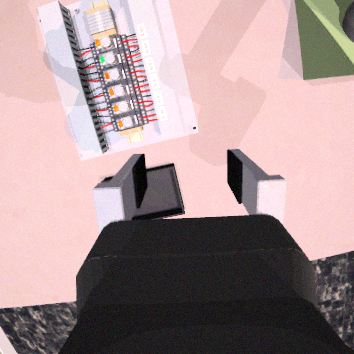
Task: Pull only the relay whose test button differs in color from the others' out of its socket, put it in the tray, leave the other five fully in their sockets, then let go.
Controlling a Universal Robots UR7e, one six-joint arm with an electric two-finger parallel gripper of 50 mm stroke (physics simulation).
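Places are measured from the arm's base along level axes (x ahead, y left, z up), in centimetres.
Where they show: gripper, fingertip midpoint: (186,167).
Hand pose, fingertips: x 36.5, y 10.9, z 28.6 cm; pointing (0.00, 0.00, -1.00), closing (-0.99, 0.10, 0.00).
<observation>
Each offset is from my fingertips to the top centre of the thing. "pt": to the spot under its first point. Level surfaces: height alone.
The relay with a green test button {dx +11.8, dy -13.4, dz -34.8 cm} (103,59) sits in the row on the white panel {pt dx +0.6, dy -1.5, dz -35.4 cm} (177,112) at the upper left, second from the top. The other relays, such as the top one {dx +12.0, dy -16.4, dz -34.8 cm} (104,42) and the bottom one {dx +10.8, dy -1.2, dz -34.8 cm} (126,123), have orange buttons and sit in the same row of sockets. The dark tray {pt dx +5.7, dy +16.2, dz -41.4 cm} (167,192) lies below the panel, partly hidden behind the left finger; the part that shows is empty. My gripper (186,167) is open and empty, above the table, with the relay row ahead of it and to the left.
A slotted wire duct {dx +19.9, dy -10.6, dz -35.4 cm} (85,82) runs along the left of the relays, and red and black wires stand on both sides of the row. A green angular object (322,47) stands at the upper right. The pink surface {dz -41.7 cm} (35,225) ends at a dark speckled area (40,325).
</observation>
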